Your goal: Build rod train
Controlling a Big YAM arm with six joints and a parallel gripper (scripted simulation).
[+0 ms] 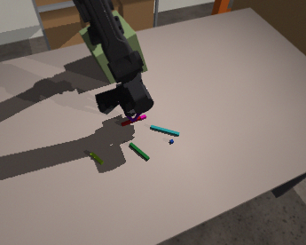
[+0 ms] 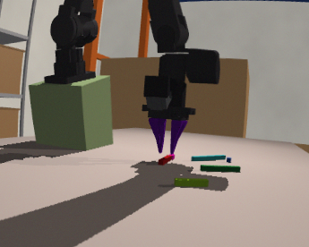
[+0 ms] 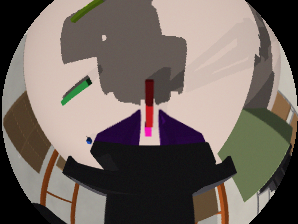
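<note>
My gripper is now 2 cm above the red rod. The rest, counted from my hand: magenta rod (4 cm to the left, 2 cm below); turquoise rod (10 cm to the left, 7 cm ahead, 2 cm below); green rod (12 cm ahead, 2 cm below, 1 cm to the right).
</note>
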